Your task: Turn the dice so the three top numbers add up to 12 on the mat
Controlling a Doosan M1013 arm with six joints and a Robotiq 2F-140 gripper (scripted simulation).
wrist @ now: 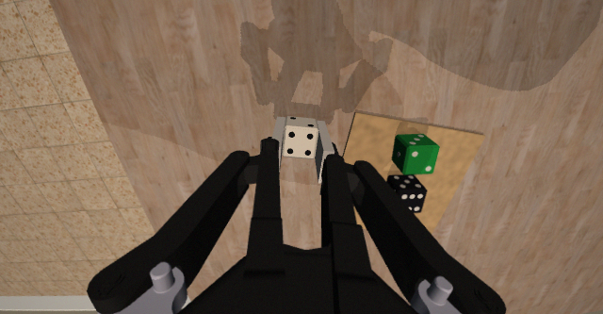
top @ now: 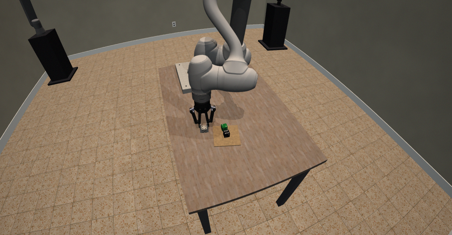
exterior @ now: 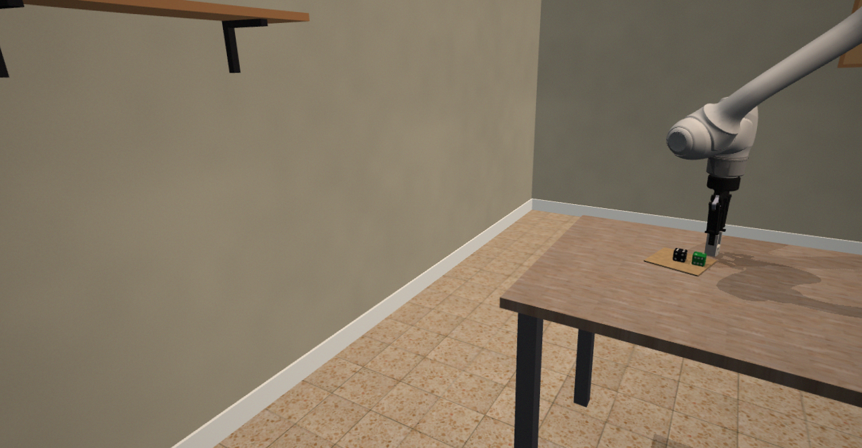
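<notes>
The black die lies 6 cm ahead of my hand, 11 cm to the left of it and 2 cm below it. Also, from my hand: white die: 2 cm below; then green die: 2 cm ahead, 11 cm to the left, 2 cm below; then tan mat: 6 cm ahead, 11 cm to the left, 3 cm below.
</notes>
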